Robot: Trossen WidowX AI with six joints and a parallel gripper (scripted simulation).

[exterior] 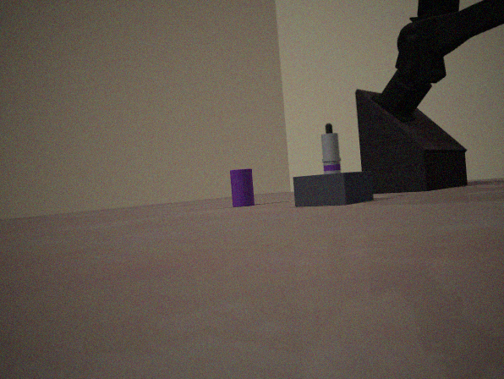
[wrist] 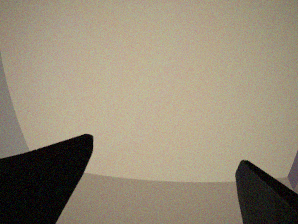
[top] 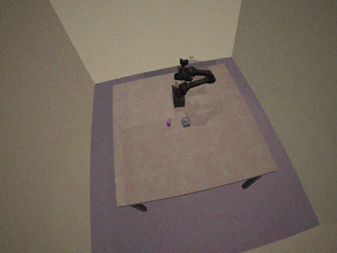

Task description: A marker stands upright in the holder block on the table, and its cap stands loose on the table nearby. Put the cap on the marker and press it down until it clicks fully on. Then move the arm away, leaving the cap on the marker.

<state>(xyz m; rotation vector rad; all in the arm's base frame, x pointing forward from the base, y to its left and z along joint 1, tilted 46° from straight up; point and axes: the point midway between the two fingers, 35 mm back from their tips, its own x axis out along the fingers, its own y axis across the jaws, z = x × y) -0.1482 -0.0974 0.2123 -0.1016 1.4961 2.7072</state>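
Right now my gripper tip is 360 mm short of the purple cap, 350 mm above it and 220 mm to the left of it. The rest, counted from my gripper tip: grey holder block 390 mm ahead, 360 mm below, 60 mm to the right.
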